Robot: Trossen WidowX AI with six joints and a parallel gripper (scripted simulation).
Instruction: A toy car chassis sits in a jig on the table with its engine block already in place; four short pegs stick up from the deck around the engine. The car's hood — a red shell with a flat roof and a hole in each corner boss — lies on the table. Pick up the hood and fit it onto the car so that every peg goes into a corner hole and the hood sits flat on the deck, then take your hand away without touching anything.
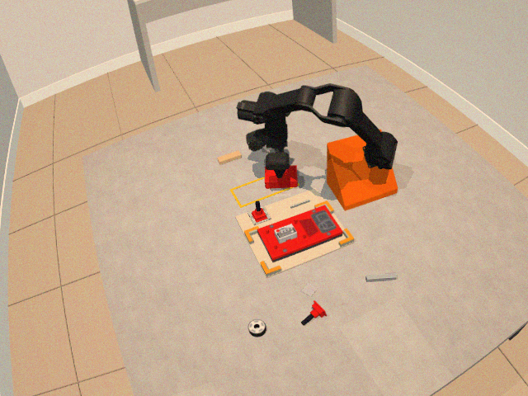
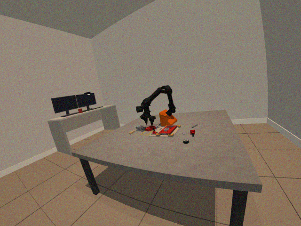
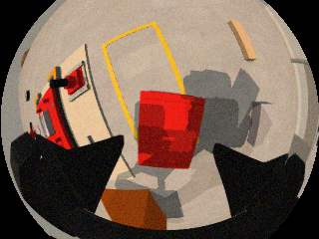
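My gripper tip is 30 mm above the red hood. From my gripper tip the other things lie so: wheel: 460 mm to the left, 230 mm ahead, 40 mm below; then tan block: 160 mm to the right, 110 mm ahead, 40 mm below; then light engine block: 230 mm to the left, 70 mm ahead, 30 mm below.
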